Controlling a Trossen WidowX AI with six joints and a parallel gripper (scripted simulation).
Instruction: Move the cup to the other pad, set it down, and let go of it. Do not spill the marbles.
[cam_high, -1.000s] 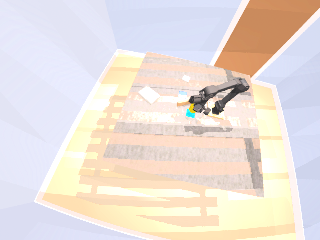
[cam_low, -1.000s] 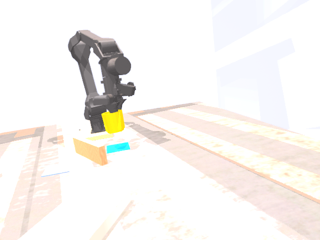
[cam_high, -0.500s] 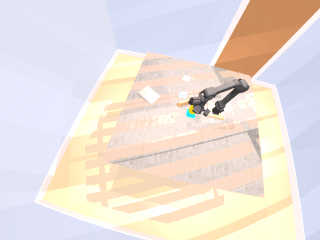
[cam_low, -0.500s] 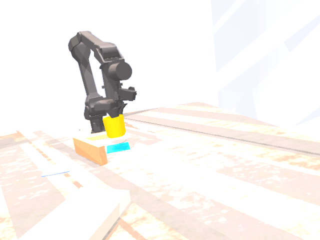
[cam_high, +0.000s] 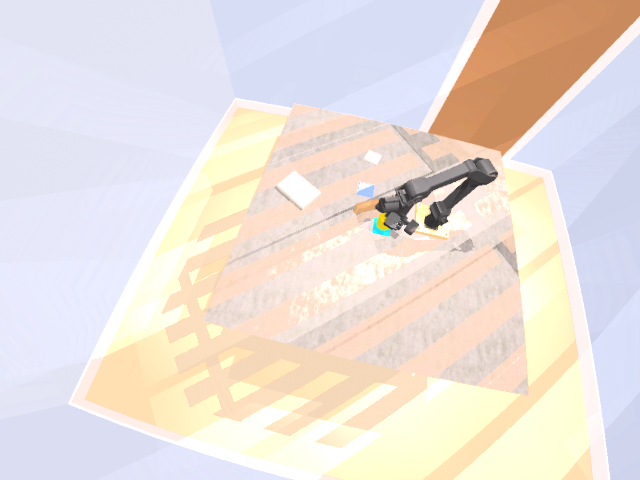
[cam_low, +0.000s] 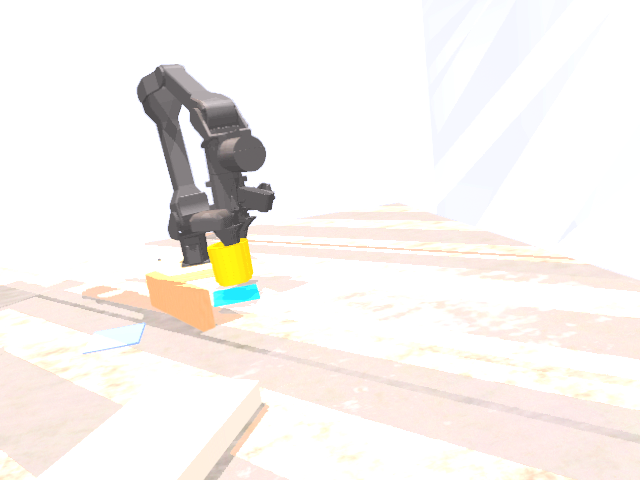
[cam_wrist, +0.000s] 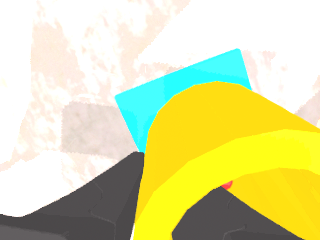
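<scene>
My gripper tip is 7 cm above the cyan pad, 2 cm to the left of it and 2 cm short of it. Round my gripper tip: yellow cup 2 cm ahead, 1 cm to the right; wooden block 11 cm to the right, 8 cm ahead, 4 cm below; red marble 3 cm to the right, 3 cm ahead, 2 cm below.
</scene>
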